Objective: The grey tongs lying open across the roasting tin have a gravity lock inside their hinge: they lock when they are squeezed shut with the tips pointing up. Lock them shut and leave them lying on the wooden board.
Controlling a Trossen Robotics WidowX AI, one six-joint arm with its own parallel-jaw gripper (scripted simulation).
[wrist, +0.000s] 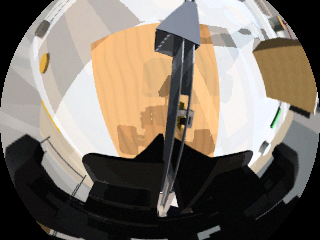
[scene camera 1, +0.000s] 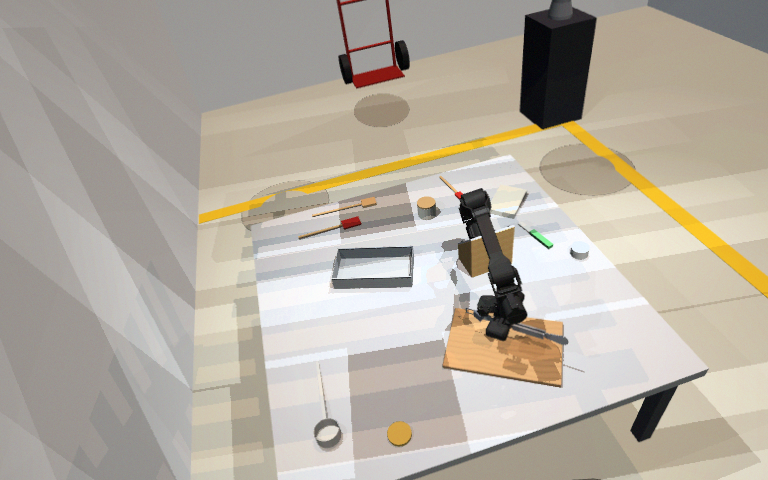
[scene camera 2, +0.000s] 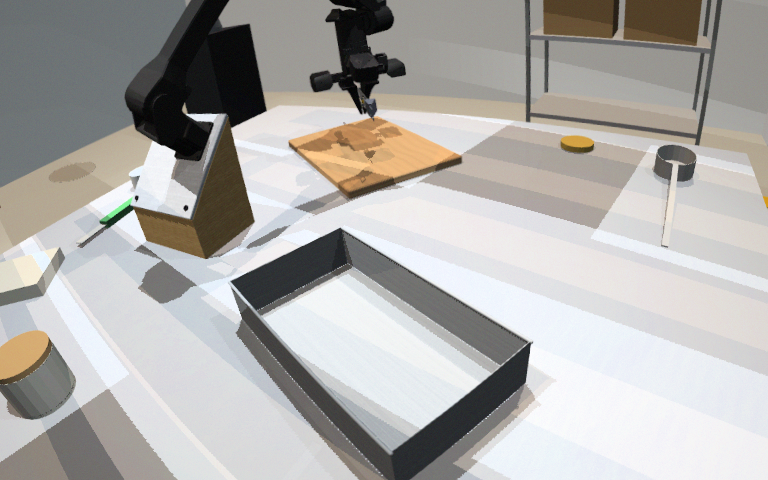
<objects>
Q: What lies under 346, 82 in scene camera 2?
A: The gripper.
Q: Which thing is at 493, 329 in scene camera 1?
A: The gripper.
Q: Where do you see a pale block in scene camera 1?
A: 507, 201
</objects>
